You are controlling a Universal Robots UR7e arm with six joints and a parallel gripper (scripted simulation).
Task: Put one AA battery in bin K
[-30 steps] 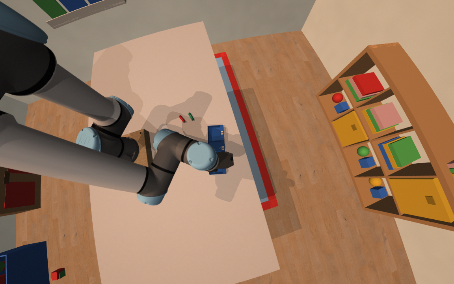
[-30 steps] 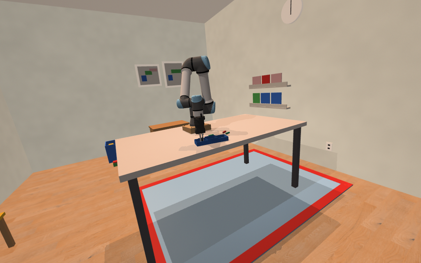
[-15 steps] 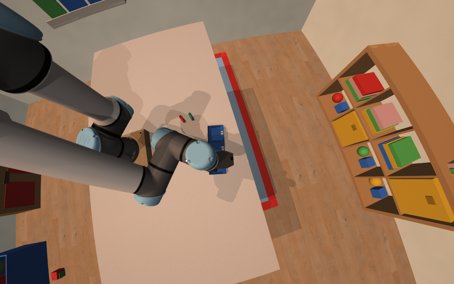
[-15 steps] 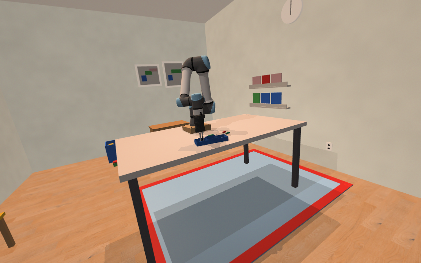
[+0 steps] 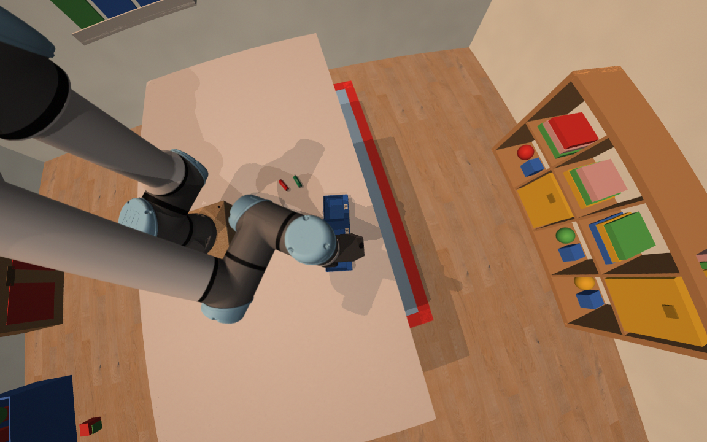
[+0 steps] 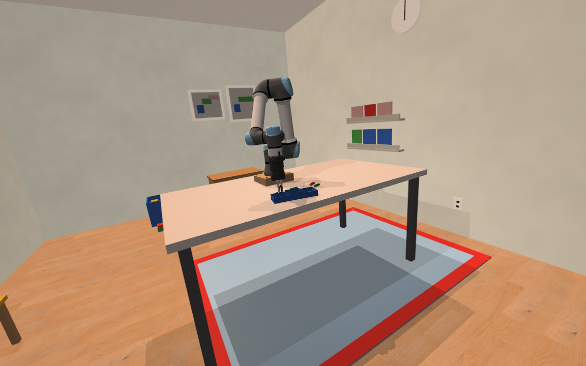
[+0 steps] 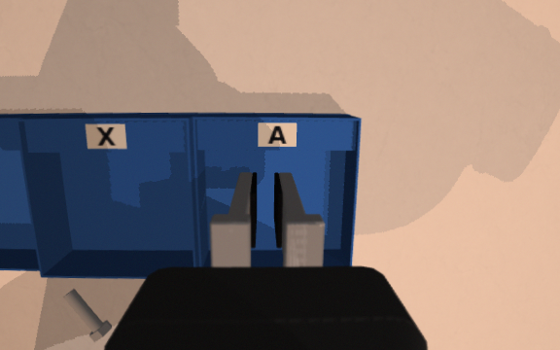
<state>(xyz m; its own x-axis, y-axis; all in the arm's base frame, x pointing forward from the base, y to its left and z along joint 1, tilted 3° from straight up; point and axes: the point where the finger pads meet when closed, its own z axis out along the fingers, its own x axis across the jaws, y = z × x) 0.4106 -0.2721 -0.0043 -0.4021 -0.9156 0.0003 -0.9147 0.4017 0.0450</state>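
My gripper is now 2 cm short of the blue bin row, 7 cm to the right of it and 5 cm above it. Also, from my hand: green-and-white block: 7 cm behind, 9 cm to the left, 6 cm below; grey bolt: 5 cm behind, 14 cm to the left, 6 cm below; black nut: 12 cm behind, 6 cm to the left, 6 cm below.
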